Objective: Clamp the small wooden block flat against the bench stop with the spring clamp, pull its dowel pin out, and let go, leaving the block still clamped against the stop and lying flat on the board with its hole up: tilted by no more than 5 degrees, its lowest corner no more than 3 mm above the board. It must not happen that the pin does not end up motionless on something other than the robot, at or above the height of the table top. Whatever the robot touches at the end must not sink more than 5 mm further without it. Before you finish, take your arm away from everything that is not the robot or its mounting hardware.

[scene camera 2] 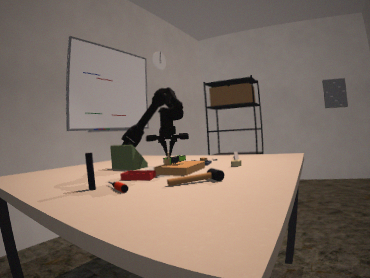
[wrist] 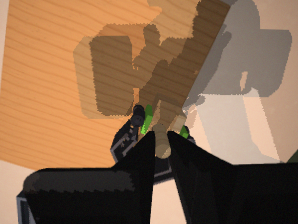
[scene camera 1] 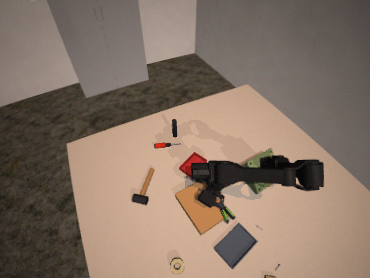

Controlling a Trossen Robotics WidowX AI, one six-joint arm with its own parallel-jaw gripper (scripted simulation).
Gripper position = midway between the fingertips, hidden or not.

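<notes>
My gripper (wrist: 160, 137) in sight. Grey-blue tray (scene camera 1: 239, 241) visible. Wooden board visible, (scene camera 1: 204, 218) and (wrist: 77, 77).
</notes>
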